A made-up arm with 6 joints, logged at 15 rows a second.
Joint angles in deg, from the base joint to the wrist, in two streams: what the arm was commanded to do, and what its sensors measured. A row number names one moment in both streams.
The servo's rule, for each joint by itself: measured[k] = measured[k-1] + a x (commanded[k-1-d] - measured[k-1]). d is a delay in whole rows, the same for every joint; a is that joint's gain. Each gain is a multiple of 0.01, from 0.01 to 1. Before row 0 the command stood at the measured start. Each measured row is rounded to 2 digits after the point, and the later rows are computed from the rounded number. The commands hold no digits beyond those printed.
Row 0, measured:
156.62 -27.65 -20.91 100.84 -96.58 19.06
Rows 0 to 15, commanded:
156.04 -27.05 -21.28 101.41 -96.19 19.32
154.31 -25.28 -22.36 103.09 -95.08 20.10
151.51 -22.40 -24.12 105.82 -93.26 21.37
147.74 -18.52 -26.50 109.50 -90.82 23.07
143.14 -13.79 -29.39 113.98 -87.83 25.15
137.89 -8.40 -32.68 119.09 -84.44 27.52
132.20 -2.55 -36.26 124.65 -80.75 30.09
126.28 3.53 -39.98 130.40 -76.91 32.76
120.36 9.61 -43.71 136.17 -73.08 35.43
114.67 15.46 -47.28 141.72 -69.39 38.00
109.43 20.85 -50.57 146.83 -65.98 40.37
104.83 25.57 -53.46 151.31 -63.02 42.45
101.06 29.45 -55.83 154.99 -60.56 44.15
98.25 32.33 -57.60 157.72 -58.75 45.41
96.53 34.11 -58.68 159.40 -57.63 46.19
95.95 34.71 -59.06 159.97 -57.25 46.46
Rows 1 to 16, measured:
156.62 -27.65 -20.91 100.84 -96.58 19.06
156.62 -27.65 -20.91 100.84 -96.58 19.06
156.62 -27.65 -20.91 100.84 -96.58 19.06
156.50 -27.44 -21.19 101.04 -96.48 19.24
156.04 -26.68 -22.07 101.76 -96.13 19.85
155.09 -25.18 -23.61 103.18 -95.41 20.93
153.55 -22.85 -25.78 105.39 -94.26 22.45
151.36 -19.68 -28.49 108.40 -92.65 24.37
148.53 -15.73 -31.63 112.14 -90.60 26.61
145.10 -11.12 -35.10 116.52 -88.14 29.08
141.15 -5.99 -38.76 121.38 -85.33 31.69
136.78 -0.53 -42.47 126.56 -82.27 34.35
132.14 5.07 -46.08 131.87 -79.05 36.94
127.37 10.59 -49.45 137.11 -75.78 39.38
122.64 15.83 -52.46 142.08 -72.59 41.56
118.11 20.60 -54.99 146.60 -69.58 43.40
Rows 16 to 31, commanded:
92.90 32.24 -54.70 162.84 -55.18 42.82
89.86 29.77 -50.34 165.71 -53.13 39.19
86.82 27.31 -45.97 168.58 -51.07 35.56
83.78 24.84 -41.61 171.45 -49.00 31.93
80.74 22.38 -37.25 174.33 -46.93 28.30
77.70 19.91 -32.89 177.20 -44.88 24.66
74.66 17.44 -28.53 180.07 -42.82 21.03
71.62 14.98 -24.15 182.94 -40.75 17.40
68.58 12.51 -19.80 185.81 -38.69 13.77
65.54 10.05 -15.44 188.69 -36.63 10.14
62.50 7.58 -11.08 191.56 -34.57 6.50
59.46 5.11 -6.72 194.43 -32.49 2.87
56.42 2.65 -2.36 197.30 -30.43 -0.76
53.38 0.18 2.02 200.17 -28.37 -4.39
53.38 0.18 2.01 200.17 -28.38 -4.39
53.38 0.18 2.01 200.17 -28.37 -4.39
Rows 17 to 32, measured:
113.94 24.71 -56.95 150.49 -66.87 44.83
110.28 28.00 -58.25 153.61 -64.56 45.80
107.27 30.35 -58.86 155.84 -62.73 46.27
104.25 31.01 -55.74 158.29 -60.84 43.82
101.23 30.58 -51.69 160.89 -58.91 40.53
98.20 29.44 -47.40 163.58 -56.95 37.00
95.17 27.83 -43.06 166.33 -54.96 33.40
92.14 25.92 -38.70 169.13 -52.95 29.78
89.11 23.82 -34.34 171.95 -50.93 26.14
86.08 21.59 -29.98 174.79 -48.90 22.51
83.04 19.28 -25.61 177.64 -46.86 18.88
80.00 16.91 -21.25 180.50 -44.82 15.25
76.96 14.51 -16.89 183.37 -42.77 11.62
73.92 12.08 -12.53 186.24 -40.72 7.98
70.88 9.64 -8.17 189.11 -38.66 4.35
67.84 7.19 -3.81 191.98 -36.60 0.72

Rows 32 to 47, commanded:
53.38 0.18 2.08 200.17 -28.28 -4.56
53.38 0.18 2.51 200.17 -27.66 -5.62
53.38 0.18 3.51 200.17 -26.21 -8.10
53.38 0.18 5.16 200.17 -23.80 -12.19
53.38 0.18 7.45 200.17 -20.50 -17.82
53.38 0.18 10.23 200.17 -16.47 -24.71
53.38 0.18 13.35 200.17 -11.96 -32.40
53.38 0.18 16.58 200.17 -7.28 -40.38
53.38 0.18 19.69 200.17 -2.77 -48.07
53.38 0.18 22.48 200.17 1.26 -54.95
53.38 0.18 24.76 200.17 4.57 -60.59
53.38 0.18 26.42 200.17 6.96 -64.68
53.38 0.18 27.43 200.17 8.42 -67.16
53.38 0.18 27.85 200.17 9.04 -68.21
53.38 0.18 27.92 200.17 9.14 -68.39
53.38 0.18 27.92 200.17 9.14 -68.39
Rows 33 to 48, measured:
64.80 4.74 0.56 194.85 -34.54 -2.91
62.40 3.14 1.65 196.71 -33.00 -3.96
60.51 2.10 1.92 197.92 -31.84 -4.27
59.01 1.43 2.04 198.71 -30.95 -4.48
57.83 0.99 2.39 199.22 -30.13 -5.29
56.90 0.71 3.23 199.55 -29.15 -7.29
56.16 0.52 4.68 199.77 -27.81 -10.77
55.58 0.40 6.76 199.91 -25.98 -15.78
55.12 0.32 9.36 200.00 -23.60 -22.12
54.75 0.27 12.35 200.06 -20.69 -29.42
54.46 0.24 15.52 200.10 -17.34 -37.20
54.23 0.22 18.65 200.12 -13.70 -44.92
54.05 0.21 21.52 200.14 -9.96 -52.04
53.91 0.20 23.95 200.15 -6.33 -58.11
53.80 0.19 25.80 200.16 -3.01 -62.77
53.71 0.19 27.02 200.16 -0.15 -65.89

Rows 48 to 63, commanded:
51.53 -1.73 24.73 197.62 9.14 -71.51
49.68 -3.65 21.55 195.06 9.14 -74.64
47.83 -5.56 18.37 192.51 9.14 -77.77
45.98 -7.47 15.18 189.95 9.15 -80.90
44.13 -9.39 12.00 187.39 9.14 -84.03
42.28 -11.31 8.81 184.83 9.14 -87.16
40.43 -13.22 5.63 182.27 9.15 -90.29
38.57 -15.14 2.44 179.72 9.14 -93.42
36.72 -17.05 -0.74 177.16 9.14 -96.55
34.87 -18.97 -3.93 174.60 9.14 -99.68
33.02 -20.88 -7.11 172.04 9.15 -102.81
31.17 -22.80 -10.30 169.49 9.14 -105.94
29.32 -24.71 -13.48 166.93 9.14 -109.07
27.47 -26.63 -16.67 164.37 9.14 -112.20
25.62 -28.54 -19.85 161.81 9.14 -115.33
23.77 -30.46 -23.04 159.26 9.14 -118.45
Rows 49 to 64, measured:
53.64 0.19 27.64 200.16 2.15 -67.54
53.59 0.19 27.85 200.16 3.90 -68.14
53.55 0.19 27.90 200.16 5.21 -68.32
53.13 -0.48 25.52 199.27 6.19 -70.58
52.41 -1.59 22.54 197.80 6.93 -73.46
51.45 -2.98 19.41 195.95 7.48 -76.52
50.30 -4.55 16.24 193.85 7.90 -79.63
49.00 -6.24 13.06 191.59 8.21 -82.75
47.59 -8.01 9.87 189.22 8.44 -85.88
46.09 -9.83 6.69 186.79 8.62 -89.01
44.51 -11.69 3.50 184.32 8.75 -92.14
42.87 -13.57 0.32 181.81 8.85 -95.27
41.19 -15.46 -2.87 179.29 8.92 -98.40
39.47 -17.36 -6.05 176.75 8.98 -101.53
37.73 -19.26 -9.24 174.21 9.02 -104.66
35.96 -21.17 -12.42 171.66 9.05 -107.79

